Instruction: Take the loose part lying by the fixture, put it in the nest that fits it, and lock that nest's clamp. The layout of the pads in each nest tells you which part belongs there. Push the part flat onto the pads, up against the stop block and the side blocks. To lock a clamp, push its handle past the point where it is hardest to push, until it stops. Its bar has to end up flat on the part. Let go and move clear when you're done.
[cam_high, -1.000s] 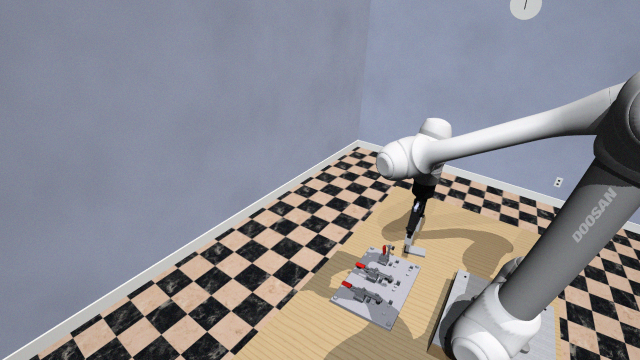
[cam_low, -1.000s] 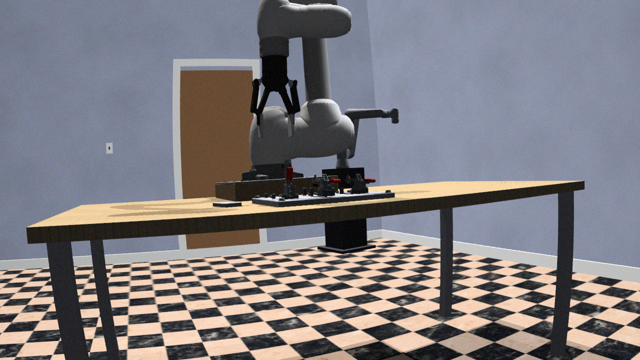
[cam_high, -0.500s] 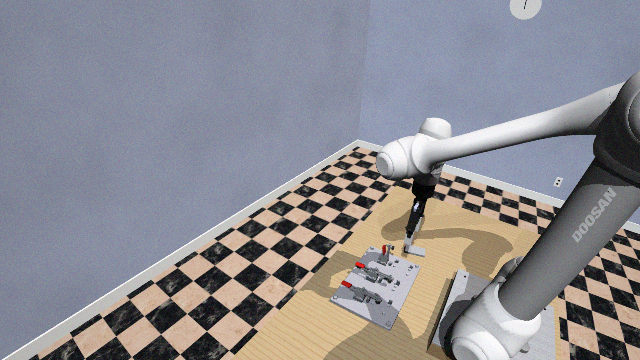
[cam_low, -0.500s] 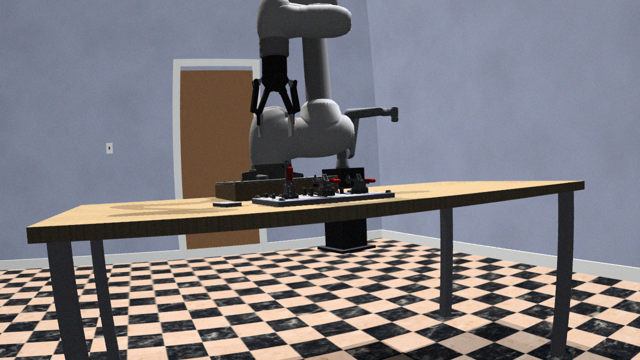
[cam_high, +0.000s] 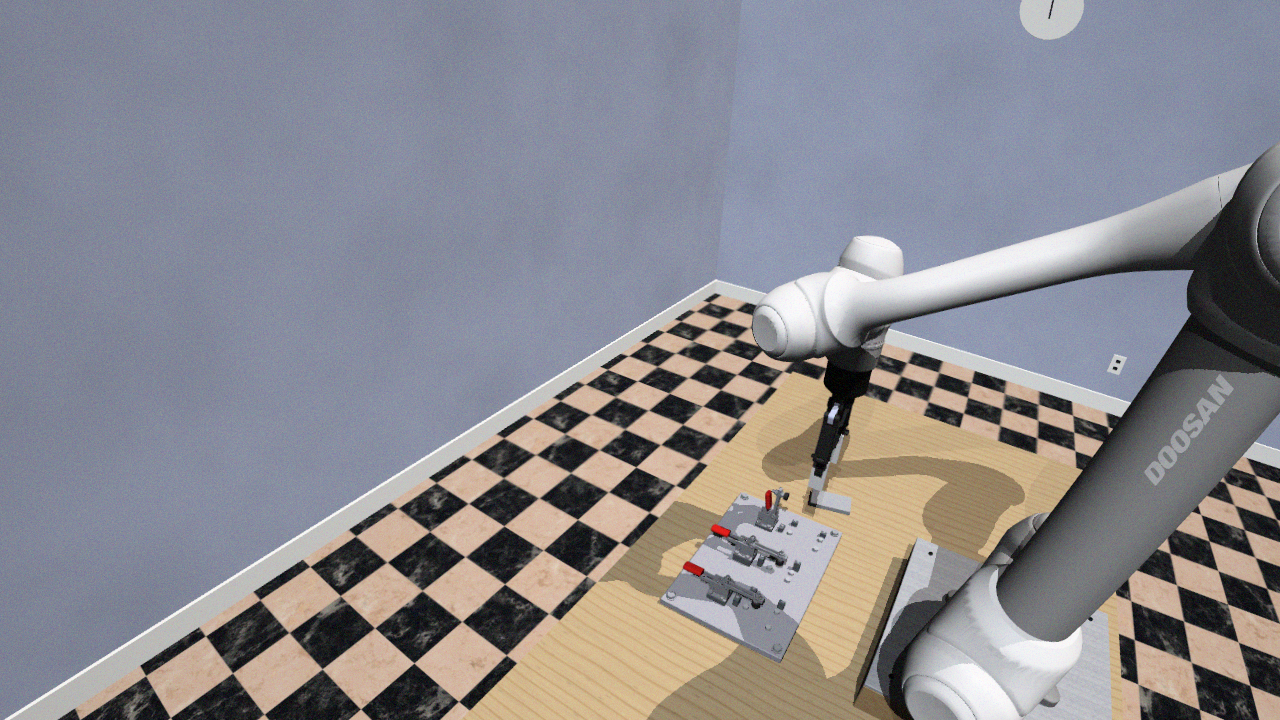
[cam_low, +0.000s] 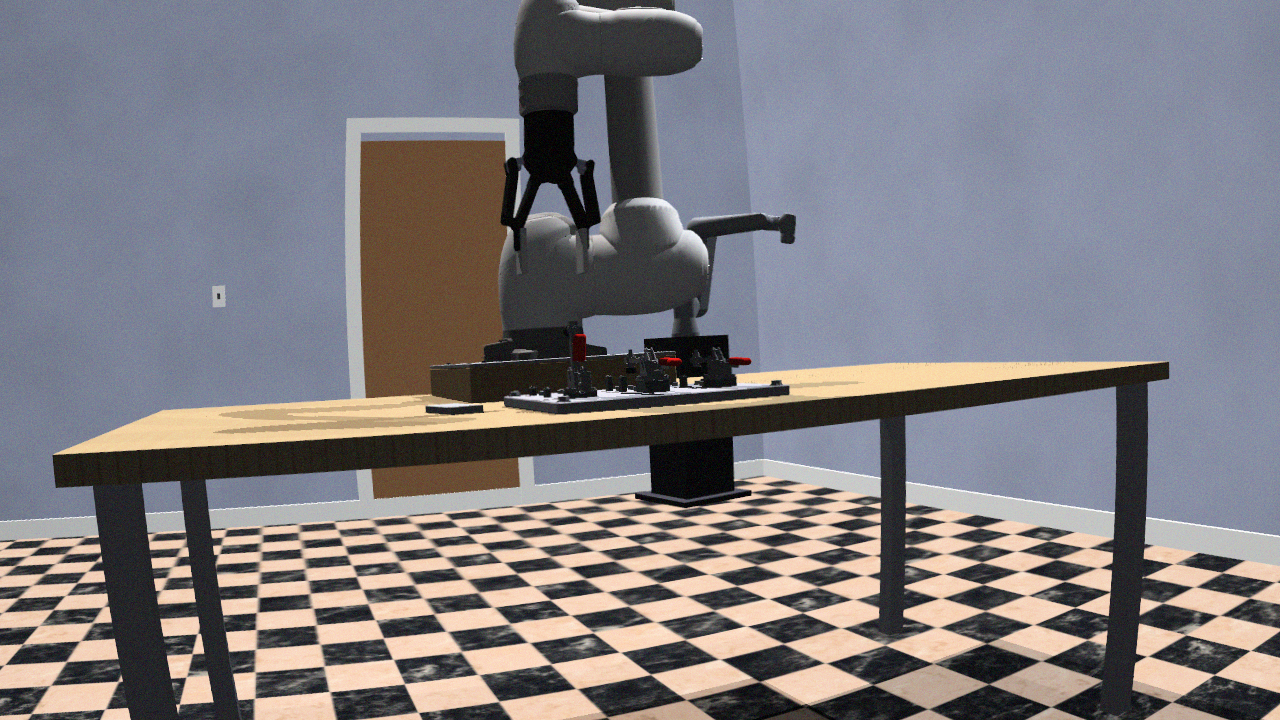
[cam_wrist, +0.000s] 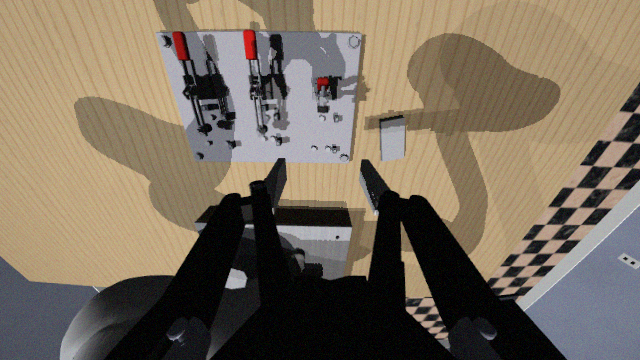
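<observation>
My gripper is now 210 mm above the flat grey part, 150 mm to the left of it and 30 mm past it. The rest, counted from my hand: grey fixture plate: 210 mm below, 100 mm to the left, 70 mm ahead.
</observation>
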